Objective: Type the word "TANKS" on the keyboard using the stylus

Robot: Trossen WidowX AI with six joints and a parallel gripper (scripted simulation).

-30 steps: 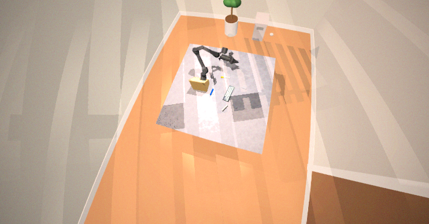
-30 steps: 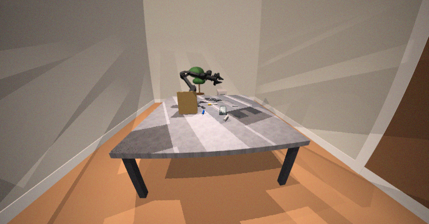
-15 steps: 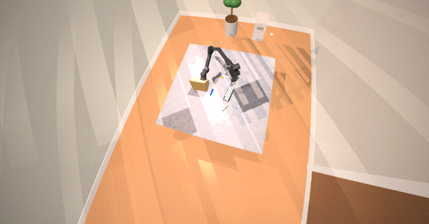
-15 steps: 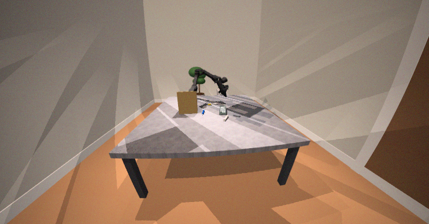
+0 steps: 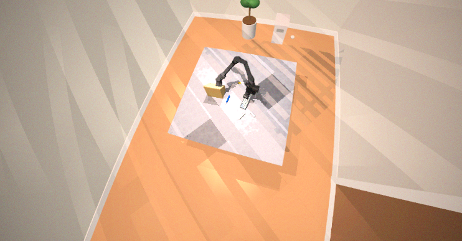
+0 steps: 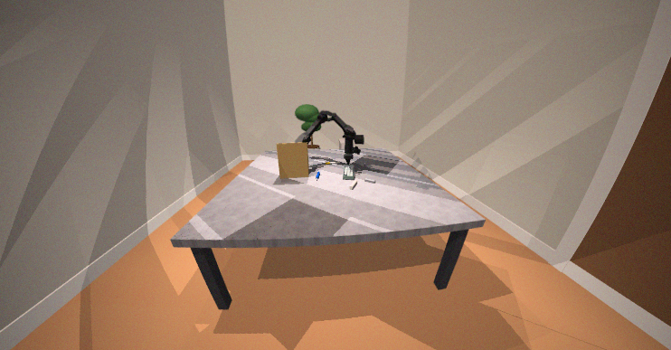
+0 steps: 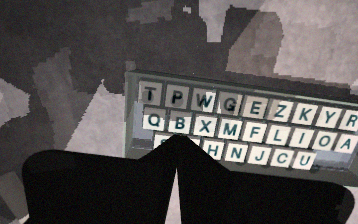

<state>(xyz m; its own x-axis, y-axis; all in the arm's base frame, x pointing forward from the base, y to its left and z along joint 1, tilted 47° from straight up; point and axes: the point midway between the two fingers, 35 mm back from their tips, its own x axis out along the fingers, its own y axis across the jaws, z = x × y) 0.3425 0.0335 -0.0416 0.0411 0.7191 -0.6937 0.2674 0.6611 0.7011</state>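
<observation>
The blue stylus lies 24 cm behind my gripper tip, 11 cm to the right of it and 3 cm below it. From my gripper tip the other things lie so: grey stylus tip (24 cm behind, 14 cm to the right, 3 cm below).
</observation>
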